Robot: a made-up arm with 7 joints.
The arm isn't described. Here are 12 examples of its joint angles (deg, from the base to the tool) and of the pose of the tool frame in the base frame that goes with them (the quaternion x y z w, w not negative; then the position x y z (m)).
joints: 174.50 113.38 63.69 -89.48 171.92 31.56 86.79
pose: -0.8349 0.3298 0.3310 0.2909 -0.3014 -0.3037 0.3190
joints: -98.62 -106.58 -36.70 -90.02 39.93 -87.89 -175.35
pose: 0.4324 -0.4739 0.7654 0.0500 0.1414 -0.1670 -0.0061
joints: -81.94 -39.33 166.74 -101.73 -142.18 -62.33 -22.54
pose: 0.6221 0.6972 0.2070 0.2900 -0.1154 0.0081 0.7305
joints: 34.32 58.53 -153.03 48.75 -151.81 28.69 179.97
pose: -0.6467 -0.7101 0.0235 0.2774 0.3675 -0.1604 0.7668
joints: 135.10 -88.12 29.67 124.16 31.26 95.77 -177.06
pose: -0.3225 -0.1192 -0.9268 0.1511 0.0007 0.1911 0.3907
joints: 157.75 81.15 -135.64 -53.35 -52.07 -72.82 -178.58
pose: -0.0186 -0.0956 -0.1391 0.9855 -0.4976 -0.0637 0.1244
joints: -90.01 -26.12 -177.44 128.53 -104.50 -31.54 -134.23
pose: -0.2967 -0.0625 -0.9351 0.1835 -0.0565 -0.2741 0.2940
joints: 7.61 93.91 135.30 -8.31 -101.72 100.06 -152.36
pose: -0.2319 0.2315 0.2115 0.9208 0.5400 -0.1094 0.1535
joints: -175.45 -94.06 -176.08 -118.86 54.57 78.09 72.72
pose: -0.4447 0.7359 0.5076 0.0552 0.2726 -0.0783 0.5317
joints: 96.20 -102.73 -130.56 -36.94 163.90 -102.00 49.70
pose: -0.2398 -0.1422 0.9363 0.2137 -0.0083 0.5661 0.1873
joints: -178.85 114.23 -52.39 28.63 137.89 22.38 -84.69
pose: 0.0204 0.3984 0.0268 0.9166 -0.5434 -0.0640 -0.0740
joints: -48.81 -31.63 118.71 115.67 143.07 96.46 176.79
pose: -0.6261 0.5154 -0.0632 0.5817 -0.0596 -0.3600 0.4598
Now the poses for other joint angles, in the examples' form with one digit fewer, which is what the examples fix.
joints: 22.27 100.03 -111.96 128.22 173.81 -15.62 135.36
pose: 0.481 -0.679 0.554 0.031 0.197 0.157 0.357
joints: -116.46 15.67 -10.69 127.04 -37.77 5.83 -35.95
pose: -0.103 0.270 -0.855 0.430 -0.160 0.241 0.341
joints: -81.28 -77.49 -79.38 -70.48 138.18 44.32 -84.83
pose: 0.191 -0.764 -0.044 0.615 0.265 -0.431 0.370
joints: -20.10 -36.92 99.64 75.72 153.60 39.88 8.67
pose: 0.416 0.715 0.561 0.037 -0.228 -0.398 0.615
